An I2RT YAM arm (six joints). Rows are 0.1 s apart.
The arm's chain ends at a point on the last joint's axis. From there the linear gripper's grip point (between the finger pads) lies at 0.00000 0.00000 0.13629 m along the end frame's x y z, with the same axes.
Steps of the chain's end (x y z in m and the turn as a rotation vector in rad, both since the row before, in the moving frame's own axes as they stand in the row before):
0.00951, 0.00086, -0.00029, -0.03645, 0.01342, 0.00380
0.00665, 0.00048, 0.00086, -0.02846, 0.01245, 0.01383
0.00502, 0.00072, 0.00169, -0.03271, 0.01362, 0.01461
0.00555, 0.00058, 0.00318, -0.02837, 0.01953, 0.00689
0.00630, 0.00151, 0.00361, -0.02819, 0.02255, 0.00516
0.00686, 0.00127, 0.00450, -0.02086, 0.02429, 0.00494
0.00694, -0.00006, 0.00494, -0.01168, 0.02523, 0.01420
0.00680, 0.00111, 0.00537, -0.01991, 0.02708, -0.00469
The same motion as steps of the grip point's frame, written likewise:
0.01133, 0.00583, -0.00039, -0.03645, 0.01342, 0.00380
0.00832, 0.00437, 0.00079, -0.02846, 0.01245, 0.01383
0.00684, 0.00519, 0.00160, -0.03271, 0.01362, 0.01461
0.00820, 0.00445, 0.00310, -0.02837, 0.01953, 0.00689
0.00936, 0.00536, 0.00352, -0.02819, 0.02255, 0.00516
0.01016, 0.00412, 0.00443, -0.02086, 0.02429, 0.00494
0.01037, 0.00156, 0.00489, -0.01168, 0.02523, 0.01420
0.01050, 0.00381, 0.00529, -0.01991, 0.02708, -0.00469

